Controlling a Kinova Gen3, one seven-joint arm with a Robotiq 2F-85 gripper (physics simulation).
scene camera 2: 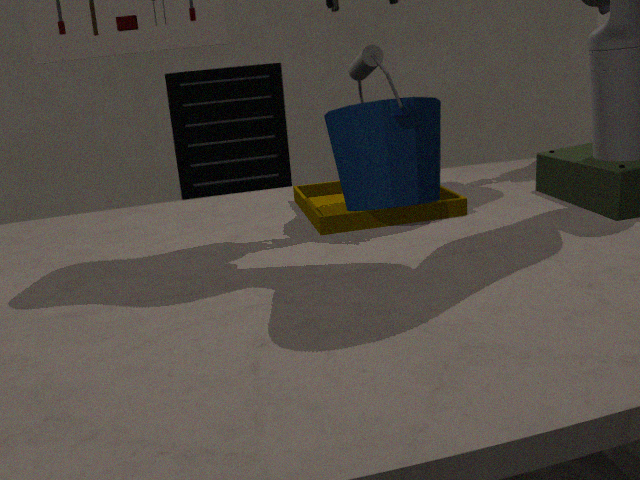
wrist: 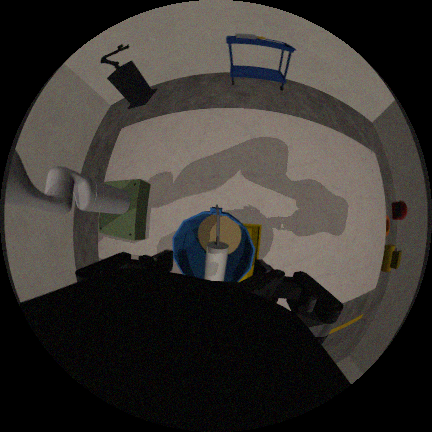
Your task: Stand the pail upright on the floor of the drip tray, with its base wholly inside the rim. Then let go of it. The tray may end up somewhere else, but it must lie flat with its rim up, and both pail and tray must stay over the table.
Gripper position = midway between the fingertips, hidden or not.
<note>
In view: my gripper (wrist: 212,264), a blue pail (scene camera 2: 386,156) and a yellow drip tray (scene camera 2: 324,205).
</note>
